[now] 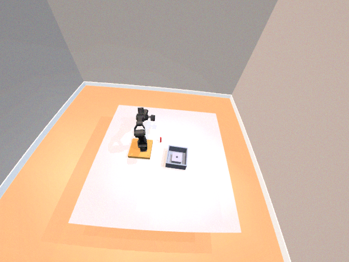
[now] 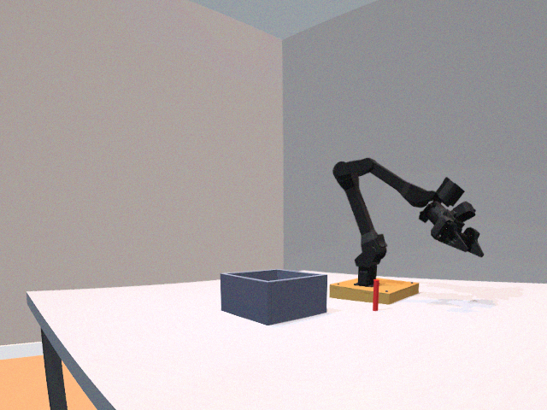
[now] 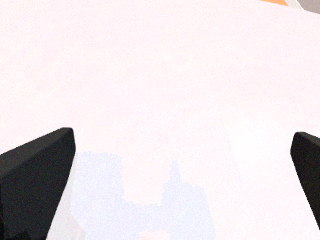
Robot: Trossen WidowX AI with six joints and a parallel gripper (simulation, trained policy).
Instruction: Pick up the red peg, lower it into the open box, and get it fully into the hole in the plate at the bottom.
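My gripper tip is 90 mm short of the red peg, 250 mm to the left of it and 100 mm above it. The rest, counted from my gripper tip: grey box 230 mm ahead, 470 mm to the right, 110 mm below; plate 230 mm ahead, 470 mm to the right, 100 mm below.
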